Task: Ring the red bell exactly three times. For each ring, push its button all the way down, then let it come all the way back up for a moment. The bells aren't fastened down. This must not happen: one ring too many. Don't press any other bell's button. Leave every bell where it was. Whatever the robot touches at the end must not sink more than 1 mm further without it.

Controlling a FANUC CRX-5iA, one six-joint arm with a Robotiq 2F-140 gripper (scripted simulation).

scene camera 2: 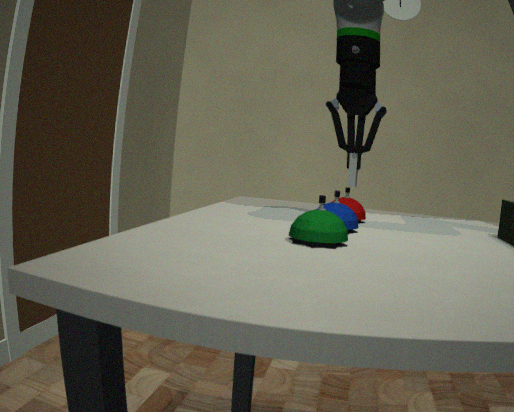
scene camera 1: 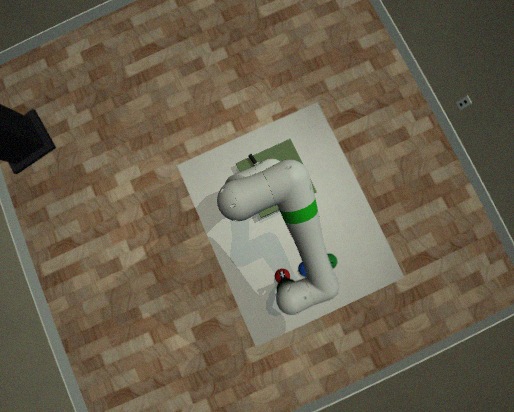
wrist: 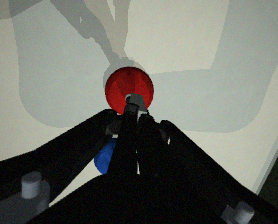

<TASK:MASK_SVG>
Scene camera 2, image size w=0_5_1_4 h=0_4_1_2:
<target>my gripper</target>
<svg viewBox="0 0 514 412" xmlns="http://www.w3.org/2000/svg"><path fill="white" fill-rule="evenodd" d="M345 62L340 64L340 83L336 98L326 102L326 106L332 115L338 145L341 149L347 151L347 169L349 169L347 186L355 187L356 185L357 187L357 174L361 166L361 155L364 152L370 151L380 121L387 110L378 103L376 97L376 67L364 63ZM358 115L355 142L355 115ZM376 107L376 115L365 145L362 146L366 115ZM339 103L347 113L347 144L337 111Z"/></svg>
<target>green bell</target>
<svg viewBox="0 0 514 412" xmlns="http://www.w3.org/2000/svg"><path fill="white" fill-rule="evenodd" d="M291 225L289 236L292 238L289 239L292 240L292 244L305 245L311 248L336 249L337 247L345 247L346 244L343 244L343 242L348 241L348 231L343 220L334 213L324 209L326 196L319 195L320 207L298 216Z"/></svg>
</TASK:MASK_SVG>
